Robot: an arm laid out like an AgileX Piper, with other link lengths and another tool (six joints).
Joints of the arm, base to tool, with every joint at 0 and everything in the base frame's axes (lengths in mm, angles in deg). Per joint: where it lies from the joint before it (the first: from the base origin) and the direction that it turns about. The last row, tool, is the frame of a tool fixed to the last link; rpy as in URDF.
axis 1: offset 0 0 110.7 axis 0 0 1
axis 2: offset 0 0 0 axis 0 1 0
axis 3: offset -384.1 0 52.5 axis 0 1 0
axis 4: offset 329.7 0 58.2 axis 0.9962 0 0.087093
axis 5: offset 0 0 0 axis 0 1 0
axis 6: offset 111.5 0 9.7 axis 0.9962 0 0.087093
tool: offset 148 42 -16.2 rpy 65.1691 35.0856 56.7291
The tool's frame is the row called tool.
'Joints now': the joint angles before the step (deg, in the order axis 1, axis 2, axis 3, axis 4, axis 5, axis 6). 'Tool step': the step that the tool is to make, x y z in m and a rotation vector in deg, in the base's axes. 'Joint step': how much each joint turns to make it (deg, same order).
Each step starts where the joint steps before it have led.
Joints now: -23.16 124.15 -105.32 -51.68 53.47 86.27
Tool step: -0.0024 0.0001 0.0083 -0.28 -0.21 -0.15
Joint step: 0.01 -0.69 -0.02 0.01 0.40 -0.24
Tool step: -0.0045 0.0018 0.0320 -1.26 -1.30 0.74
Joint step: -0.01 -2.58 0.02 -0.01 0.07 -1.31
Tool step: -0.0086 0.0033 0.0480 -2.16 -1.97 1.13
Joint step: 0.00 -3.85 0.01 -0.27 -0.01 -1.86
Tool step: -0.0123 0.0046 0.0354 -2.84 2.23 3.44
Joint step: -0.10 -3.20 0.00 0.01 0.01 -6.46
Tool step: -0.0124 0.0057 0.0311 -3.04 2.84 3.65
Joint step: -0.01 -2.89 -0.02 0.01 -0.10 -6.89
